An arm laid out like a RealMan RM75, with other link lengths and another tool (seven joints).
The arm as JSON. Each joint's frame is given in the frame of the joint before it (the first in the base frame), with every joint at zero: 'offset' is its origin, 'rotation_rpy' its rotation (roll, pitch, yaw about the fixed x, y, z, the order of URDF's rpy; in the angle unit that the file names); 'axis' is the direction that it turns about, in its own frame. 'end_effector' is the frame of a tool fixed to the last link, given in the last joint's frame.
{
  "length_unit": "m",
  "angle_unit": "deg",
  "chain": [
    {
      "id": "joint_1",
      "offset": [
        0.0,
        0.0,
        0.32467
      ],
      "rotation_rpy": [
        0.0,
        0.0,
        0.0
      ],
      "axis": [
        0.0,
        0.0,
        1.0
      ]
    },
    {
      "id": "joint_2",
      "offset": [
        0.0,
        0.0,
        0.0
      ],
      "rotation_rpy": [
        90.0,
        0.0,
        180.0
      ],
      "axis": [
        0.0,
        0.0,
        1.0
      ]
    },
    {
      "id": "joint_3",
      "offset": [
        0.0,
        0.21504,
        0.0
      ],
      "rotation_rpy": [
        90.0,
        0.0,
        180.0
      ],
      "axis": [
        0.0,
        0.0,
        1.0
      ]
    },
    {
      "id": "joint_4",
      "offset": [
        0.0,
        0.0,
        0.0
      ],
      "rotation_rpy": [
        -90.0,
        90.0,
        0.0
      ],
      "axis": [
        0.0,
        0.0,
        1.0
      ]
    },
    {
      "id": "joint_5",
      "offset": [
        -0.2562,
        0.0,
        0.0
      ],
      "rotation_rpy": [
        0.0,
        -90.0,
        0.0
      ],
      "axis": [
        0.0,
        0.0,
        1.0
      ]
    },
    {
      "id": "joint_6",
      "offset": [
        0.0,
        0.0,
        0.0
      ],
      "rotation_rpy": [
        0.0,
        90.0,
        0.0
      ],
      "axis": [
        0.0,
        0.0,
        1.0
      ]
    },
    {
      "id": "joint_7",
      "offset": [
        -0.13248,
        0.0,
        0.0
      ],
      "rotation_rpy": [
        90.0,
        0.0,
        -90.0
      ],
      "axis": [
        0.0,
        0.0,
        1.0
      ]
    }
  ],
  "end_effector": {
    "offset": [
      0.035,
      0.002,
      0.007
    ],
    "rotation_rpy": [
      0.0,
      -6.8,
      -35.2
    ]
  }
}
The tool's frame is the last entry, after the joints.
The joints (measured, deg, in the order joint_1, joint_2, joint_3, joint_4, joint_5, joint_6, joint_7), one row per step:
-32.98 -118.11 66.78 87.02 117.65 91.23 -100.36
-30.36 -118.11 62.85 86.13 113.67 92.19 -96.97
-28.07 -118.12 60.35 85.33 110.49 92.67 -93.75
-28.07 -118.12 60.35 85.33 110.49 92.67 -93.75
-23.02 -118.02 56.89 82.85 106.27 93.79 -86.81
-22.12 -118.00 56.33 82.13 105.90 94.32 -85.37
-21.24 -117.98 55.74 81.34 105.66 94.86 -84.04
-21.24 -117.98 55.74 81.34 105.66 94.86 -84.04
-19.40 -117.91 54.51 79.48 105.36 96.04 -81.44
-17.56 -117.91 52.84 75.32 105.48 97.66 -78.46
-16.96 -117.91 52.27 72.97 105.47 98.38 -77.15
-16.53 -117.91 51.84 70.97 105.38 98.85 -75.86
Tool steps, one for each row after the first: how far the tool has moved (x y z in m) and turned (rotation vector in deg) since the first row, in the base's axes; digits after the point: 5 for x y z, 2 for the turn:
-0.01919 -0.00211 0.01715 1.13 -4.30 0.51
-0.03496 -0.00560 0.02832 2.33 -7.37 0.31
-0.03496 -0.00560 0.02832 2.33 -7.37 0.31
-0.07397 -0.01597 0.04041 4.42 -10.74 0.54
-0.08247 -0.01880 0.04094 4.46 -10.95 0.65
-0.09132 -0.02164 0.04131 4.46 -11.12 0.95
-0.09132 -0.02164 0.04131 4.46 -11.12 0.95
-0.11063 -0.02823 0.04143 4.33 -11.47 1.94
-0.13834 -0.03663 0.03669 3.14 -12.59 4.55
-0.15003 -0.04061 0.03268 2.23 -13.42 5.75
-0.15906 -0.04393 0.02915 1.62 -14.18 6.51

